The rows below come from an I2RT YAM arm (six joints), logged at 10 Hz.
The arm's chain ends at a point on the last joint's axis. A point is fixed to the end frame.
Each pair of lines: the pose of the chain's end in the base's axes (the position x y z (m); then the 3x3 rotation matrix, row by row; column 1 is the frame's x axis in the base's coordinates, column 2 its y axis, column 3 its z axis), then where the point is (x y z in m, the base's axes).
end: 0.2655, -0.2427, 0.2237; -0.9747, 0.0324, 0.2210; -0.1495, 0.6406, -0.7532; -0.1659, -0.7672, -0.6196
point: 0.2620 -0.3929 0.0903
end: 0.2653, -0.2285, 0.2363; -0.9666, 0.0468, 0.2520; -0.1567, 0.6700, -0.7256; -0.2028, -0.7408, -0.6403
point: 0.2683 -0.3735 0.0973
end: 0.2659, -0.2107, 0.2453; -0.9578, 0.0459, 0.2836; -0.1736, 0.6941, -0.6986; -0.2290, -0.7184, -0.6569
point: 0.2755 -0.3511 0.1019
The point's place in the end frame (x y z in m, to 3 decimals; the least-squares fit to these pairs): 0.048 0.006 0.195
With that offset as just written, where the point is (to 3 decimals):
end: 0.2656, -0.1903, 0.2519; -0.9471, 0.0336, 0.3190; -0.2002, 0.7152, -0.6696; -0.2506, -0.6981, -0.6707
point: 0.283 -0.326 0.105
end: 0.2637, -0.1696, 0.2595; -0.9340, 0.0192, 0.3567; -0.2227, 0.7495, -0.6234; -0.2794, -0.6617, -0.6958
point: 0.289 -0.297 0.106
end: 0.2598, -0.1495, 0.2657; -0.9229, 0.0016, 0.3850; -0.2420, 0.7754, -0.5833; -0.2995, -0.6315, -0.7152
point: 0.291 -0.270 0.108
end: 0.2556, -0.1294, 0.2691; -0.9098, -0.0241, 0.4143; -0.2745, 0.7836, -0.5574; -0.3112, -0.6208, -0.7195
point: 0.293 -0.247 0.110
